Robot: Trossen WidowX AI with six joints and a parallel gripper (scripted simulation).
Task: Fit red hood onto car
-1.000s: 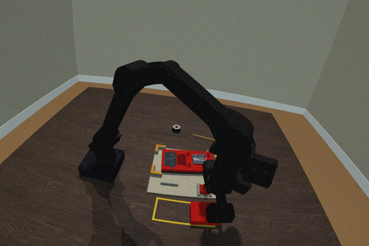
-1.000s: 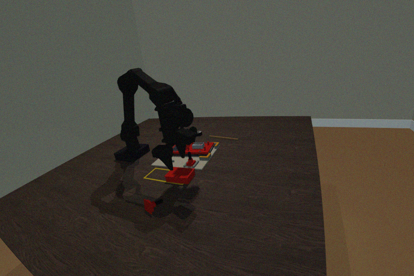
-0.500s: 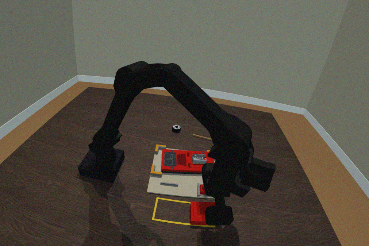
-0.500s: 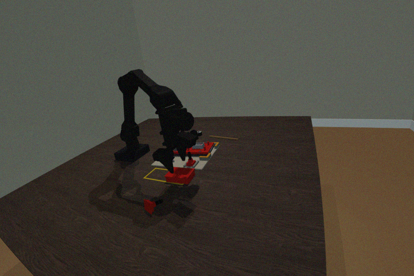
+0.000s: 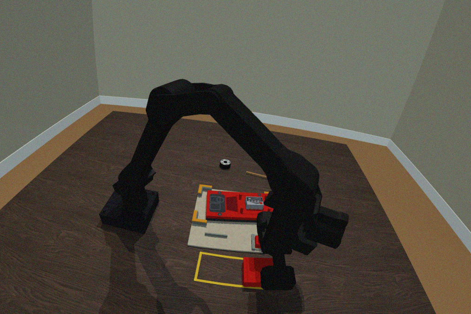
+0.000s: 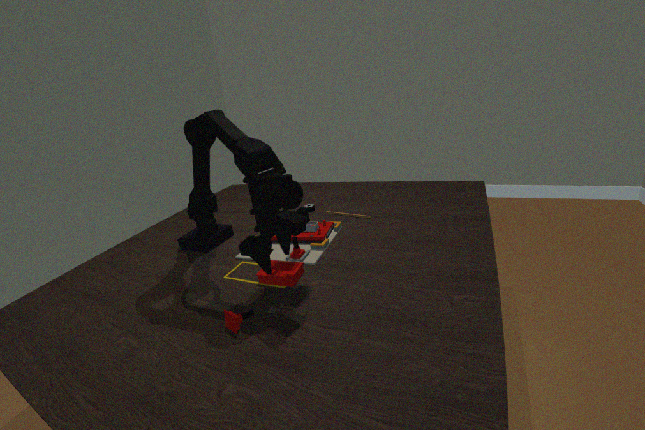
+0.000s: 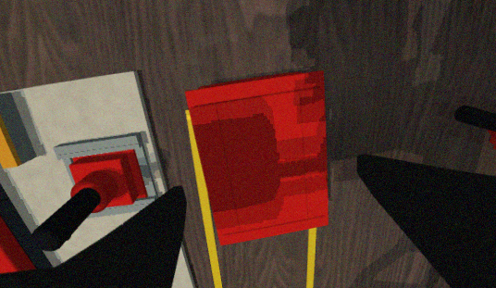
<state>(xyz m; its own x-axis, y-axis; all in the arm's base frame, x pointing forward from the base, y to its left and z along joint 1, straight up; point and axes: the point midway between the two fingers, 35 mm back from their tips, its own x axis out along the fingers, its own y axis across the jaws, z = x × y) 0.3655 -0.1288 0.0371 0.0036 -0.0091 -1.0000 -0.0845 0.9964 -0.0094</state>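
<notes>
The red hood is 2 cm below my gripper tip. Also, from my gripper tip: grey engine block 23 cm to the left, 3 cm behind, 1 cm below; thin wooden stick 39 cm to the left, 3 cm below, 2 cm ahead; pale plate 19 cm to the left, 7 cm behind, 3 cm below.
</notes>
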